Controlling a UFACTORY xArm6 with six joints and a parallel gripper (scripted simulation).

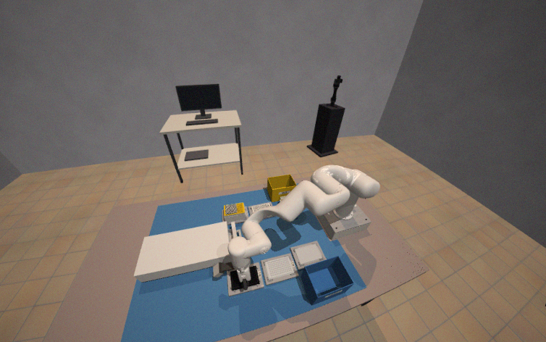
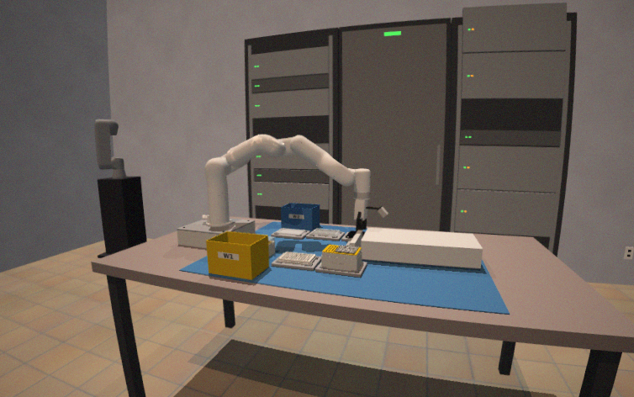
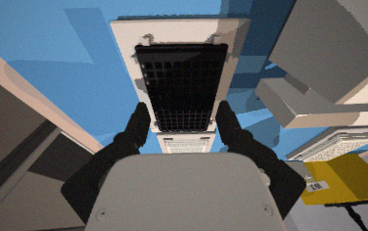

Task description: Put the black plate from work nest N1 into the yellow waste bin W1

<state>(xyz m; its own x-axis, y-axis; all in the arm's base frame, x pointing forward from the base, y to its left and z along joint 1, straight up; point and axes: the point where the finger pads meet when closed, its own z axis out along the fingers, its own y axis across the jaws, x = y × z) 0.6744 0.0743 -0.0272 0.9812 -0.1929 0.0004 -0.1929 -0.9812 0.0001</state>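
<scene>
The black plate lies 30 mm below my hand. The rest, counted from my hand: drawer: 220 mm to the right, 100 mm ahead, 20 mm below; work nest N1: 40 mm below; white cooler: 220 mm to the right, 160 mm ahead, 10 mm below.
</scene>
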